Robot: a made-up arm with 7 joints. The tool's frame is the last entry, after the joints. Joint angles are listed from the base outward.
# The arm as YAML. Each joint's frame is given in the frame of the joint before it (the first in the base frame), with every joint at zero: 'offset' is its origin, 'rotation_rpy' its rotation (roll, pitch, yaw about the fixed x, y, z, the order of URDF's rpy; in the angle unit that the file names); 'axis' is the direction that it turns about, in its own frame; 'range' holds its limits. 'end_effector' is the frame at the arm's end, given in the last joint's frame.
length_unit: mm
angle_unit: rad
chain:
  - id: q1
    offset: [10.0, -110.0, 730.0]
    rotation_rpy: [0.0, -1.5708, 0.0]
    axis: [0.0, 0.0, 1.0]
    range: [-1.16, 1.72]
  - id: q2
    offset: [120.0, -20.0, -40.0]
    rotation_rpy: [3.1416, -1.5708, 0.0]
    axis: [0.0, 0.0, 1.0]
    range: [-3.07, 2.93]
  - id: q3
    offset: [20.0, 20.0, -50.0]
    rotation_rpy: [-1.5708, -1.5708, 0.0]
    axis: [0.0, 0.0, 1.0]
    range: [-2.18, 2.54]
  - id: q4
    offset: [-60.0, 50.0, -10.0]
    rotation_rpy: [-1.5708, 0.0, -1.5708]
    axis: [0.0, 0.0, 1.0]
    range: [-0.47, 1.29]
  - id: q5
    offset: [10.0, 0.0, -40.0]
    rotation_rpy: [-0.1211, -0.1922, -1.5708]
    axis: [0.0, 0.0, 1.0]
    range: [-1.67, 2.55]
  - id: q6
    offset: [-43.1, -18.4, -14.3]
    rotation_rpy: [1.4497, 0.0, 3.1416]
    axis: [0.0, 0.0, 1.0]
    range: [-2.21, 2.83]
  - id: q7
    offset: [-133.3, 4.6, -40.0]
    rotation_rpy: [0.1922, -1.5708, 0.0]
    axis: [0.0, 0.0, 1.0]
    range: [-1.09, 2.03]
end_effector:
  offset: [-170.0, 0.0, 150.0]
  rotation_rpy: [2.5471, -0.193, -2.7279]
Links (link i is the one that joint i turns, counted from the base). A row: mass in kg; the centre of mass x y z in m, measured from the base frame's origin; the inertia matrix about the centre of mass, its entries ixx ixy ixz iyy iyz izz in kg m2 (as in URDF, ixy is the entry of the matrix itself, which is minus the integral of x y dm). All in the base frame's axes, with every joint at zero. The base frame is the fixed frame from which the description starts. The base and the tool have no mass.
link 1: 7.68; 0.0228 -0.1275 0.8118; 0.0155 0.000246 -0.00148 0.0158 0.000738 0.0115
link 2: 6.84; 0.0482 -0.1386 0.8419; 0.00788 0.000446 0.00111 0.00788 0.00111 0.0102
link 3: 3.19; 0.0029 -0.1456 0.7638; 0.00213 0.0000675 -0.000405 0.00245 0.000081 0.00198
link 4: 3.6; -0.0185 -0.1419 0.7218; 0.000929 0 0.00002 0.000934 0 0.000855
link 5: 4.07; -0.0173 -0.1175 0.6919; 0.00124 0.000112 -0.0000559 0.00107 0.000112 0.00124
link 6: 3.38; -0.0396 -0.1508 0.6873; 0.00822 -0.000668 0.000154 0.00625 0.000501 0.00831
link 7: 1.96; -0.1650 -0.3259 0.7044; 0.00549 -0.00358 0 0.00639 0 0.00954
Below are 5 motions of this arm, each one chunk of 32 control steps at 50 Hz.
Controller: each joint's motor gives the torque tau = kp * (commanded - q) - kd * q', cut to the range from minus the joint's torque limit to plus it. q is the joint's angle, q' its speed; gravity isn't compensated. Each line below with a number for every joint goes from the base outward.
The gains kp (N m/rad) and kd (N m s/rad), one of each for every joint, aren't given. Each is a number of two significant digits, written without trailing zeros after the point. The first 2 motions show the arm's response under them.
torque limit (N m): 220 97 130 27 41 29 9.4
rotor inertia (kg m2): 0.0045 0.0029 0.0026 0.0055 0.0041 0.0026 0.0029
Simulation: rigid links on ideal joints. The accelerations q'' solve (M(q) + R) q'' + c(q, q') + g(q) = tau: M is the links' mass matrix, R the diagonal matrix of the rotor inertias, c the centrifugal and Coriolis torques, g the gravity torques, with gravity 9.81 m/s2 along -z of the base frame. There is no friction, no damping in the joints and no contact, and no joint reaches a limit. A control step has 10 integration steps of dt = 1/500 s. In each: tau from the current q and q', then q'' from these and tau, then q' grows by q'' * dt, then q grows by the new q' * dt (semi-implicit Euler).
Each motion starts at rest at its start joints. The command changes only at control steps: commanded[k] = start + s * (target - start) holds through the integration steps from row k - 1 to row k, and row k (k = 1, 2, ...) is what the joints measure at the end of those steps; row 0 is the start. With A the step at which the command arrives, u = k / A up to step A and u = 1 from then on. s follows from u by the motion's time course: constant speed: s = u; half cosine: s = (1 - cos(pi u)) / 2; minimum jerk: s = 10 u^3 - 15 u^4 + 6 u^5; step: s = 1 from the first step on.
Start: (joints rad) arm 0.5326 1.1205 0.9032 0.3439 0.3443 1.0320 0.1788
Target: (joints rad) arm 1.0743 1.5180 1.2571 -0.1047 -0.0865 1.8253 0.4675
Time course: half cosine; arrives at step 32
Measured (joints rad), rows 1 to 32:
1: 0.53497 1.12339 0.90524 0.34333 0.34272 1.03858 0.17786
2: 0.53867 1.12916 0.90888 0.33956 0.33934 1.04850 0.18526
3: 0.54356 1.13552 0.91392 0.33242 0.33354 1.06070 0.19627
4: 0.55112 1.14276 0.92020 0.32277 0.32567 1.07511 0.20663
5: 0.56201 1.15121 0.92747 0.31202 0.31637 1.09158 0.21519
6: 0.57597 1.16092 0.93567 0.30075 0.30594 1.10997 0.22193
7: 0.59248 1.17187 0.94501 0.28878 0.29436 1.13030 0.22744
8: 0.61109 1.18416 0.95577 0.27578 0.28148 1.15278 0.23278
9: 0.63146 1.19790 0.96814 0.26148 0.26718 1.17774 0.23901
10: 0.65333 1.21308 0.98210 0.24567 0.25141 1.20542 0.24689
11: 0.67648 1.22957 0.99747 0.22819 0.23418 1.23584 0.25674
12: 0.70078 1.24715 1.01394 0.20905 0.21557 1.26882 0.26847
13: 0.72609 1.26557 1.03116 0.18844 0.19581 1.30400 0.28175
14: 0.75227 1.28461 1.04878 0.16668 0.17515 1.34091 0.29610
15: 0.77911 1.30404 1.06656 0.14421 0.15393 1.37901 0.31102
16: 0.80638 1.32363 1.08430 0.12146 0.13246 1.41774 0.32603
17: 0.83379 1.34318 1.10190 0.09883 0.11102 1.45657 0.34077
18: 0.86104 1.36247 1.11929 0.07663 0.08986 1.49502 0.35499
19: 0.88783 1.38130 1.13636 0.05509 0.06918 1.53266 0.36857
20: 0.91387 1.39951 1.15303 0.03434 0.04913 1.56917 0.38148
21: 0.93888 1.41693 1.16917 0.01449 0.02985 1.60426 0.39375
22: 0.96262 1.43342 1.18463 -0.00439 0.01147 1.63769 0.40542
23: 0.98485 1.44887 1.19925 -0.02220 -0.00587 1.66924 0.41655
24: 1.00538 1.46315 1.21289 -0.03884 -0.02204 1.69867 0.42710
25: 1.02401 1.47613 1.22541 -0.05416 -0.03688 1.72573 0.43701
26: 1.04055 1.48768 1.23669 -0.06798 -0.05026 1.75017 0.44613
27: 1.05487 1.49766 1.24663 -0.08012 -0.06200 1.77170 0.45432
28: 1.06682 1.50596 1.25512 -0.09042 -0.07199 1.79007 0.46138
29: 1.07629 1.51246 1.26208 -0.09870 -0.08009 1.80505 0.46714
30: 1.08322 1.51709 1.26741 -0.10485 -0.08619 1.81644 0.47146
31: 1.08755 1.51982 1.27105 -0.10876 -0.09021 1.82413 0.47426
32: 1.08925 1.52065 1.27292 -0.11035 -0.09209 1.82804 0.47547
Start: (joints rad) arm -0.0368 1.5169 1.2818 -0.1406 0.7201 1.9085 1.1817
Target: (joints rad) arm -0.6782 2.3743 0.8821 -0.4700 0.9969 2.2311 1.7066
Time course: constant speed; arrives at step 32
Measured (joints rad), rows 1 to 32:
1: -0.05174 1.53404 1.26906 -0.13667 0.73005 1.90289 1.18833
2: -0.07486 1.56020 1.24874 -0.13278 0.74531 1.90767 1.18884
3: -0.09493 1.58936 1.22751 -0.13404 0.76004 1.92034 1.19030
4: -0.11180 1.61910 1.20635 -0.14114 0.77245 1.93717 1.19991
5: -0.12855 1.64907 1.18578 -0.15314 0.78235 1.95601 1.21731
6: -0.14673 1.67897 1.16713 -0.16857 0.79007 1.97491 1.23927
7: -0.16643 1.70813 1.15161 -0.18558 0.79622 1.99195 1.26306
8: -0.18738 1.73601 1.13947 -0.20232 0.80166 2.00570 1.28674
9: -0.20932 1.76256 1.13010 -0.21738 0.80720 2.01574 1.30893
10: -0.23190 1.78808 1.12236 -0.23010 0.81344 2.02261 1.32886
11: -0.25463 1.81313 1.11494 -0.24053 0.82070 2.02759 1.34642
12: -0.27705 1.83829 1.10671 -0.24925 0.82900 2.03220 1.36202
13: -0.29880 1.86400 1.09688 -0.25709 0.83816 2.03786 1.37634
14: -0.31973 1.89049 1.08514 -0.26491 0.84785 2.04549 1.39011
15: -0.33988 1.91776 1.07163 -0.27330 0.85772 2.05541 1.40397
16: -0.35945 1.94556 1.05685 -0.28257 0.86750 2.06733 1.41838
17: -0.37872 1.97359 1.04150 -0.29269 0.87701 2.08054 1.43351
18: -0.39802 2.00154 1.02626 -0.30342 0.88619 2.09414 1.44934
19: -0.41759 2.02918 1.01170 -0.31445 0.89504 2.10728 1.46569
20: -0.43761 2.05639 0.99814 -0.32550 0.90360 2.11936 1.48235
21: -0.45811 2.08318 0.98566 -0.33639 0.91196 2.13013 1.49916
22: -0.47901 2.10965 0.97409 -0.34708 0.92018 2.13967 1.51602
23: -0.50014 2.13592 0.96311 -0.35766 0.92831 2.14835 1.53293
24: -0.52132 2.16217 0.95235 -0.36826 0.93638 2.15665 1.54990
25: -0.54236 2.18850 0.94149 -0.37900 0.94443 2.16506 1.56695
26: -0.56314 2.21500 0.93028 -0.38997 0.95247 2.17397 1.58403
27: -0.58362 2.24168 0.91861 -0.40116 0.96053 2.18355 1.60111
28: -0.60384 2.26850 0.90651 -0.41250 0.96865 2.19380 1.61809
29: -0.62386 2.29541 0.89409 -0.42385 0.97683 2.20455 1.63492
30: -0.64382 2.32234 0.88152 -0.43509 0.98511 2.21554 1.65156
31: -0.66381 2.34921 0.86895 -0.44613 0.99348 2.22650 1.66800
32: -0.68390 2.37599 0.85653 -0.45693 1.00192 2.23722 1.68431
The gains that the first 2 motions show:
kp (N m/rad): 790 480 410 150 270 190 52
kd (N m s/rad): 11 5.3 7.9 2 4.3 4.2 0.82
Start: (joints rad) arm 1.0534 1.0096 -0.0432 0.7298 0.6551 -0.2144 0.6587
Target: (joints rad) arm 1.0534 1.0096 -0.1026 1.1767 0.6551 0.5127 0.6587
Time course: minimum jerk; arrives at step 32
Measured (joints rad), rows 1 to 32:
1: 1.05781 1.00457 -0.03062 0.73410 0.65734 -0.20769 0.66542
2: 1.05860 1.00513 -0.01886 0.74088 0.66088 -0.20153 0.67435
3: 1.05604 1.00951 -0.01352 0.75142 0.66550 -0.19743 0.67913
4: 1.05425 1.01279 -0.01130 0.76500 0.67059 -0.19333 0.68271
5: 1.05415 1.01469 -0.01076 0.77863 0.67472 -0.18723 0.68553
6: 1.05488 1.01557 -0.01148 0.79048 0.67691 -0.17748 0.68643
7: 1.05554 1.01528 -0.01311 0.80043 0.67689 -0.16316 0.68514
8: 1.05580 1.01393 -0.01529 0.80938 0.67503 -0.14406 0.68216
9: 1.05579 1.01200 -0.01787 0.81886 0.67208 -0.12043 0.67826
10: 1.05573 1.01011 -0.02075 0.83055 0.66895 -0.09271 0.67434
11: 1.05576 1.00874 -0.02385 0.84585 0.66650 -0.06140 0.67129
12: 1.05582 1.00815 -0.02702 0.86554 0.66530 -0.02699 0.66978
13: 1.05574 1.00840 -0.03009 0.88962 0.66553 0.01003 0.67005
14: 1.05541 1.00932 -0.03292 0.91735 0.66700 0.04909 0.67186
15: 1.05479 1.01059 -0.03550 0.94743 0.66923 0.08953 0.67455
16: 1.05397 1.01186 -0.03792 0.97828 0.67162 0.13066 0.67724
17: 1.05312 1.01281 -0.04032 1.00833 0.67356 0.17185 0.67911
18: 1.05241 1.01322 -0.04285 1.03633 0.67461 0.21256 0.67961
19: 1.05195 1.01306 -0.04562 1.06150 0.67460 0.25236 0.67870
20: 1.05178 1.01241 -0.04863 1.08368 0.67365 0.29087 0.67678
21: 1.05188 1.01146 -0.05186 1.10319 0.67208 0.32766 0.67456
22: 1.05214 1.01044 -0.05520 1.12059 0.67033 0.36223 0.67277
23: 1.05246 1.00956 -0.05850 1.13639 0.66878 0.39400 0.67185
24: 1.05273 1.00894 -0.06157 1.15085 0.66766 0.42236 0.67183
25: 1.05288 1.00859 -0.06419 1.16387 0.66702 0.44679 0.67231
26: 1.05289 1.00847 -0.06619 1.17514 0.66673 0.46691 0.67272
27: 1.05278 1.00849 -0.06748 1.18430 0.66664 0.48260 0.67253
28: 1.05260 1.00857 -0.06808 1.19113 0.66658 0.49398 0.67152
29: 1.05238 1.00866 -0.06808 1.19569 0.66650 0.50144 0.66976
30: 1.05217 1.00876 -0.06765 1.19830 0.66639 0.50558 0.66757
31: 1.05198 1.00886 -0.06699 1.19946 0.66628 0.50715 0.66529
32: 1.05184 1.00896 -0.06623 1.19980 0.66620 0.50707 0.66312

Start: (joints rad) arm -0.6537 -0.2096 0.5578 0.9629 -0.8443 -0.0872 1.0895
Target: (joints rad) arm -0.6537 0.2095 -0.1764 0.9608 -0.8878 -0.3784 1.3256
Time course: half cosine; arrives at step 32
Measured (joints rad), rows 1 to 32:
1: -0.66006 -0.20703 0.55823 0.96585 -0.84211 -0.08595 1.08171
2: -0.66760 -0.20169 0.55615 0.96628 -0.84288 -0.07923 1.08229
3: -0.67180 -0.19502 0.55141 0.96371 -0.84562 -0.07082 1.08913
4: -0.67333 -0.18730 0.54357 0.96174 -0.84794 -0.06634 1.09574
5: -0.67321 -0.17838 0.53142 0.96180 -0.84896 -0.06812 1.10154
6: -0.67213 -0.16800 0.51451 0.96343 -0.84897 -0.07551 1.10735
7: -0.67071 -0.15602 0.49343 0.96545 -0.84873 -0.08656 1.11348
8: -0.66954 -0.14241 0.46918 0.96677 -0.84897 -0.09919 1.12002
9: -0.66900 -0.12725 0.44262 0.96688 -0.85009 -0.11186 1.12707
10: -0.66917 -0.11069 0.41425 0.96590 -0.85208 -0.12386 1.13472
11: -0.66988 -0.09291 0.38432 0.96433 -0.85467 -0.13521 1.14304
12: -0.67079 -0.07409 0.35291 0.96274 -0.85747 -0.14642 1.15210
13: -0.67160 -0.05438 0.32012 0.96160 -0.86014 -0.15810 1.16193
14: -0.67213 -0.03395 0.28613 0.96114 -0.86247 -0.17068 1.17253
15: -0.67235 -0.01297 0.25118 0.96135 -0.86444 -0.18424 1.18379
16: -0.67236 0.00835 0.21563 0.96203 -0.86612 -0.19860 1.19555
17: -0.67230 0.02976 0.17987 0.96295 -0.86764 -0.21337 1.20760
18: -0.67229 0.05101 0.14430 0.96388 -0.86913 -0.22813 1.21968
19: -0.67242 0.07184 0.10933 0.96466 -0.87067 -0.24254 1.23156
20: -0.67269 0.09202 0.07532 0.96524 -0.87229 -0.25640 1.24305
21: -0.67305 0.11136 0.04256 0.96565 -0.87394 -0.26959 1.25400
22: -0.67345 0.12969 0.01136 0.96596 -0.87557 -0.28211 1.26435
23: -0.67383 0.14686 -0.01803 0.96624 -0.87711 -0.29392 1.27406
24: -0.67416 0.16275 -0.04533 0.96657 -0.87850 -0.30500 1.28312
25: -0.67443 0.17721 -0.07029 0.96698 -0.87969 -0.31525 1.29150
26: -0.67465 0.19012 -0.09266 0.96748 -0.88068 -0.32455 1.29916
27: -0.67484 0.20133 -0.11220 0.96805 -0.88146 -0.33277 1.30602
28: -0.67502 0.21072 -0.12871 0.96866 -0.88205 -0.33977 1.31198
29: -0.67518 0.21818 -0.14203 0.96924 -0.88247 -0.34545 1.31692
30: -0.67534 0.22363 -0.15203 0.96975 -0.88275 -0.34973 1.32072
31: -0.67548 0.22698 -0.15861 0.97014 -0.88291 -0.35259 1.32330
32: -0.67559 0.22820 -0.16173 0.97039 -0.88296 -0.35402 1.32458

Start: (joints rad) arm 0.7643 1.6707 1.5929 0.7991 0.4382 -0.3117 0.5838
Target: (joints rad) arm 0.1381 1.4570 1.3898 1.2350 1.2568 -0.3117 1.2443
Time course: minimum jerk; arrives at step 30
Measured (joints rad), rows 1 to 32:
1: 0.77284 1.67156 1.59130 0.79823 0.43635 -0.31176 0.58304
2: 0.78237 1.67404 1.58491 0.79153 0.43374 -0.30660 0.58562
3: 0.78476 1.67719 1.57700 0.78063 0.43127 -0.29689 0.59485
4: 0.78067 1.67888 1.57064 0.77059 0.43166 -0.28680 0.60627
5: 0.77175 1.67719 1.56580 0.76622 0.43776 -0.27987 0.61655
6: 0.75827 1.67161 1.56124 0.77004 0.45133 -0.27762 0.62624
7: 0.73998 1.66296 1.55618 0.78227 0.47284 -0.27953 0.63795
8: 0.71691 1.65255 1.55047 0.80160 0.50181 -0.28383 0.65442
9: 0.68963 1.64150 1.54398 0.82607 0.53722 -0.28852 0.67742
10: 0.65892 1.63032 1.53636 0.85378 0.57790 -0.29213 0.70740
11: 0.62553 1.61899 1.52718 0.88326 0.62273 -0.29410 0.74353
12: 0.58998 1.60723 1.51629 0.91356 0.67072 -0.29464 0.78414
13: 0.55266 1.59479 1.50391 0.94422 0.72104 -0.29443 0.82735
14: 0.51386 1.58164 1.49060 0.97506 0.77292 -0.29422 0.87155
15: 0.47401 1.56800 1.47699 1.00597 0.82562 -0.29459 0.91562
16: 0.43368 1.55427 1.46361 1.03683 0.87842 -0.29584 0.95891
17: 0.39361 1.54088 1.45077 1.06739 0.93053 -0.29795 1.00111
18: 0.35465 1.52819 1.43855 1.09728 0.98117 -0.30067 1.04209
19: 0.31767 1.51645 1.42690 1.12599 1.02951 -0.30355 1.08168
20: 0.28347 1.50580 1.41573 1.15295 1.07479 -0.30611 1.11960
21: 0.25271 1.49623 1.40502 1.17760 1.11626 -0.30793 1.15535
22: 0.22587 1.48775 1.39486 1.19943 1.15326 -0.30877 1.18824
23: 0.20320 1.48034 1.38546 1.21801 1.18526 -0.30860 1.21744
24: 0.18477 1.47402 1.37714 1.23303 1.21186 -0.30759 1.24213
25: 0.17046 1.46885 1.37018 1.24434 1.23284 -0.30609 1.26163
26: 0.16002 1.46487 1.36483 1.25193 1.24822 -0.30447 1.27558
27: 0.15305 1.46206 1.36117 1.25598 1.25827 -0.30307 1.28400
28: 0.14903 1.46028 1.35912 1.25687 1.26361 -0.30208 1.28734
29: 0.14725 1.45928 1.35841 1.25516 1.26514 -0.30151 1.28651
30: 0.14683 1.45868 1.35862 1.25160 1.26415 -0.30123 1.28276
31: 0.14676 1.45804 1.35924 1.24715 1.26207 -0.30105 1.27762
32: 0.14652 1.45729 1.35991 1.24288 1.25988 -0.30089 1.27255

